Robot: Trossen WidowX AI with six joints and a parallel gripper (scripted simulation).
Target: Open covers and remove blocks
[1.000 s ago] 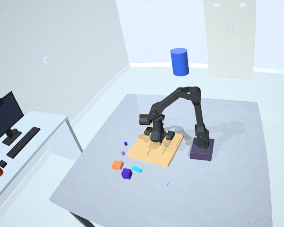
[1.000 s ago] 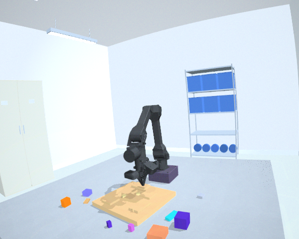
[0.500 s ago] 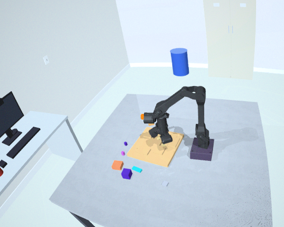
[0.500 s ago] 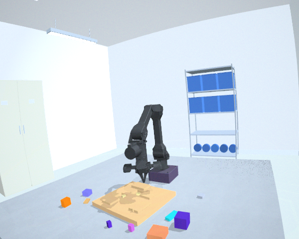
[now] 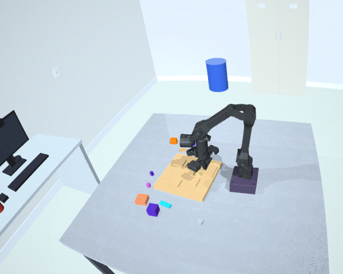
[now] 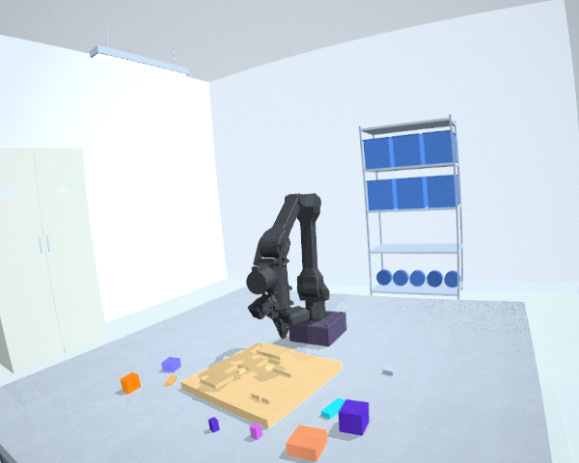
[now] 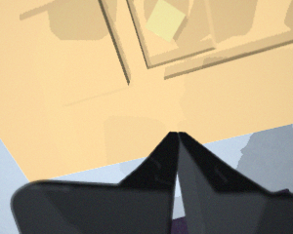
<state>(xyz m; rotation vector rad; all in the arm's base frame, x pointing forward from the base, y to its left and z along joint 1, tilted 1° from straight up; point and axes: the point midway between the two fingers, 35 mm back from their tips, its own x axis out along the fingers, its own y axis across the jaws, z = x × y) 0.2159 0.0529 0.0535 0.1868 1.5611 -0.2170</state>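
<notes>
My gripper tip is now 90 mm short of the puzzle board, 60 mm above it and 10 mm to the right of it. The rest, counted from my gripper tip: magenta block: 270 mm ahead, 170 mm to the left, 70 mm below; pale grey tile: 270 mm to the left, 100 mm behind, 70 mm below; cyan bar: 240 mm to the left, 110 mm ahead, 70 mm below.
</notes>
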